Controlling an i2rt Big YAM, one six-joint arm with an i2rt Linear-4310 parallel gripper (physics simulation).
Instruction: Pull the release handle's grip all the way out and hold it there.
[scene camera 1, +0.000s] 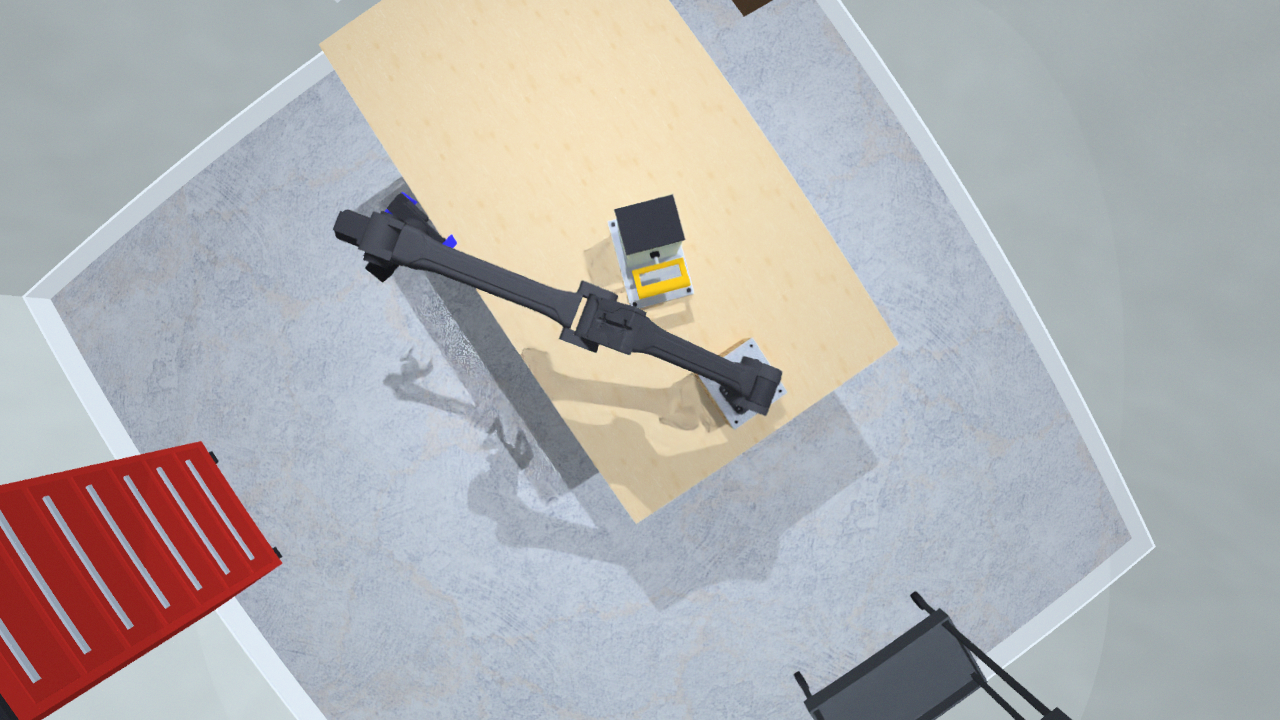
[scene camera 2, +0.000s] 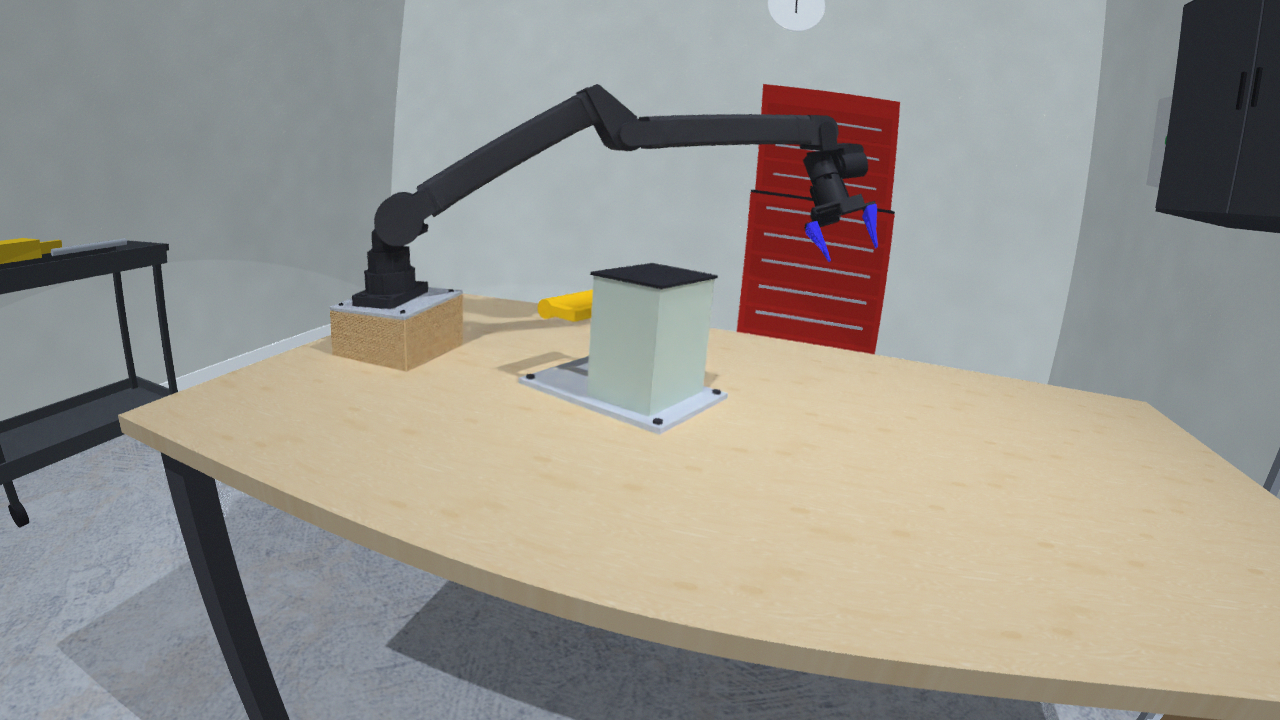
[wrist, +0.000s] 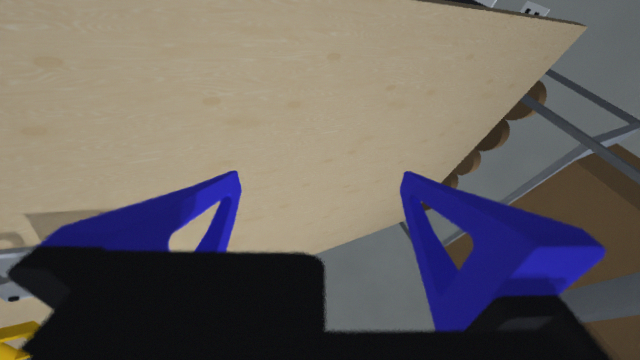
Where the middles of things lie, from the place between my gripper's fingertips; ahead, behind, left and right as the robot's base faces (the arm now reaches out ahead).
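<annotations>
Position of the grey base plate (scene camera 2: 568, 381), counted from my hand: 34 cm behind, 35 cm to the right, 19 cm below.
</annotations>
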